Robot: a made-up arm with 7 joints.
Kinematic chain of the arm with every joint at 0, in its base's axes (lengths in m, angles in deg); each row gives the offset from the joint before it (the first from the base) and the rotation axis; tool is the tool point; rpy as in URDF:
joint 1: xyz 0 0 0.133 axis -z
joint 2: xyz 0 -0.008 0.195 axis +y
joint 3: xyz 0 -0.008 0.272 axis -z
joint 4: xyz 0 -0.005 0.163 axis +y
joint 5: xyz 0 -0.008 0.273 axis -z
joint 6: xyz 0 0 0.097 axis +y
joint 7: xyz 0 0 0.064 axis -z
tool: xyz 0 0 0 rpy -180 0 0
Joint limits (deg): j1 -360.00..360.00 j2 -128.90..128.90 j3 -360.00..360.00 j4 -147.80..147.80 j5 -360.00..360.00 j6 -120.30..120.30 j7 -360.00..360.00
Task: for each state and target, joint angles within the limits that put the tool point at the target. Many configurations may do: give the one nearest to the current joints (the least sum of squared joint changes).
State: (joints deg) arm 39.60 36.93 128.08 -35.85 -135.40 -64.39 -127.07
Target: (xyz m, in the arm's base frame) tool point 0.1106 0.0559 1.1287
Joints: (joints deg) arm 37.81 2.61 123.48 -24.24 -135.90 -78.74 -127.07
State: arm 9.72 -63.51 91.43 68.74 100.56 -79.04 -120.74
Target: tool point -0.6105 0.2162 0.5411
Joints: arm 53.99 -70.90 93.78 66.49 100.22 -85.66 -120.74
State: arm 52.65 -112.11 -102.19 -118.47 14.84 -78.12 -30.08
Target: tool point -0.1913 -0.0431 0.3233
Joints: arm 50.52 -112.39 -101.24 -146.23 14.04 -79.11 -30.08
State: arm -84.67 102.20 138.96 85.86 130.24 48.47 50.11
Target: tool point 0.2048 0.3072 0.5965
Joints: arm -88.04 102.11 143.62 120.46 126.87 48.51 50.11
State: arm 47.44 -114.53 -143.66 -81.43 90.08 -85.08 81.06
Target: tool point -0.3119 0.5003 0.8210
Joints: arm 72.14 -69.30 -162.85 -46.95 95.68 -66.52 81.06
